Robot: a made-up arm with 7 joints. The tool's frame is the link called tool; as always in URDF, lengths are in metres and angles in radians.
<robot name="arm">
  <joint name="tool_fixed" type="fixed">
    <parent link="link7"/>
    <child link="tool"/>
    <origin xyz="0 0 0" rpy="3.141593 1.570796 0"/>
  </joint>
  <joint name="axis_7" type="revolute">
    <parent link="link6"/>
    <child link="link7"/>
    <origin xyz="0 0 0" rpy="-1.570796 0 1.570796"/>
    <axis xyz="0 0 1"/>
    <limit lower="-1.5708" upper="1.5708" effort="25" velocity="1.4"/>
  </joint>
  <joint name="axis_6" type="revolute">
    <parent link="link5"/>
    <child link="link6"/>
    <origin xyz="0 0 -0.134" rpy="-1.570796 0 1.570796"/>
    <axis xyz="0 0 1"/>
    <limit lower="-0.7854" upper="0.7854" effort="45" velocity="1.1"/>
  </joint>
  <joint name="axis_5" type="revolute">
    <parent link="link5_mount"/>
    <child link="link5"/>
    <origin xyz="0 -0.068 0" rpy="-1.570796 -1.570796 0"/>
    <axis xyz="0 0 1"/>
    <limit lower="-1.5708" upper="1.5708" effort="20" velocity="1.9"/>
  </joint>
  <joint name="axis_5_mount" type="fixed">
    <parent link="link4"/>
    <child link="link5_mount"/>
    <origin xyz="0 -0.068 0"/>
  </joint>
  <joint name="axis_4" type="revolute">
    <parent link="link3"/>
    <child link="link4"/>
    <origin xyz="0 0 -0.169" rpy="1.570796 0 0"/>
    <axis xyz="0 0 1"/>
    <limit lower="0" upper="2.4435" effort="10" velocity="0.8"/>
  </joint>
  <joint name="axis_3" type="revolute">
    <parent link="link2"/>
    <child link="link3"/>
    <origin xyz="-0.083 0 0" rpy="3.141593 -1.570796 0"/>
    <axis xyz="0 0 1"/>
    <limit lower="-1.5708" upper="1.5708" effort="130" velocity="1.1"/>
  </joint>
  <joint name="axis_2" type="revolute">
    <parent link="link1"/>
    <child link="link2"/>
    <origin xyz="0 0 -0.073" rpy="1.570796 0 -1.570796"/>
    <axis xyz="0 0 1"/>
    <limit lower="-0.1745" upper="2" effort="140" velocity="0.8"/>
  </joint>
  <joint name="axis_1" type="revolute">
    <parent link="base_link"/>
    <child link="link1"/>
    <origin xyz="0 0.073 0" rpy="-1.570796 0 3.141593"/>
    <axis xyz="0 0 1"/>
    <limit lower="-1.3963" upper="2" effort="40" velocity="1.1"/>
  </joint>
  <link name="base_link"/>
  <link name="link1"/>
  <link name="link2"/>
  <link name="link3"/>
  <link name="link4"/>
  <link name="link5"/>
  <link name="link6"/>
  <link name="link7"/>
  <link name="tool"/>
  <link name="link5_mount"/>
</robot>
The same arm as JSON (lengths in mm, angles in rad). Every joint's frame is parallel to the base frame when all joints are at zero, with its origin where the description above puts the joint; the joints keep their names.
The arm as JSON. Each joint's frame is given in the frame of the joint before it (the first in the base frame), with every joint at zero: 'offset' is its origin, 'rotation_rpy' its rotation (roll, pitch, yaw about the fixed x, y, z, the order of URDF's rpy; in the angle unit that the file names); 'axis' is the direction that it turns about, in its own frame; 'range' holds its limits. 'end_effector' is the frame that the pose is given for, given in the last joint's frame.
{"length_unit": "mm", "angle_unit": "rad", "chain": [
  {"id": "axis_1", "offset": [0.0, 73.0, 0.0], "rotation_rpy": [0.0, 0.0, 0.0], "axis": [0.0, -1.0, 0.0], "range": [-1.3963, 2.0]},
  {"id": "axis_2", "offset": [0.0, 73.0, 0.0], "rotation_rpy": [0.0, 0.0, 0.0], "axis": [1.0, 0.0, 0.0], "range": [-0.1745, 2.0]},
  {"id": "axis_3", "offset": [0.0, 0.0, -83.0], "rotation_rpy": [0.0, 0.0, 0.0], "axis": [0.0, 0.0, 1.0], "range": [-1.5708, 1.5708]},
  {"id": "axis_4", "offset": [0.0, 0.0, -169.0], "rotation_rpy": [0.0, 0.0, 0.0], "axis": [0.0, -1.0, 0.0], "range": [0.0, 2.4435]},
  {"id": "axis_5", "offset": [0.0, 0.0, -136.0], "rotation_rpy": [0.0, 0.0, 0.0], "axis": [0.0, 0.0, 1.0], "range": [-1.5708, 1.5708]},
  {"id": "axis_6", "offset": [0.0, 0.0, -134.0], "rotation_rpy": [0.0, 0.0, 0.0], "axis": [0.0, 1.0, 0.0], "range": [-0.7854, 0.7854]},
  {"id": "axis_7", "offset": [0.0, 0.0, 0.0], "rotation_rpy": [0.0, 0.0, 0.0], "axis": [-1.0, 0.0, 0.0], "range": [-1.5708, 1.5708]}
], "end_effector": {"offset": [0.0, 0.0, 0.0], "rotation_rpy": [0.0, 0.0, 0.0]}}

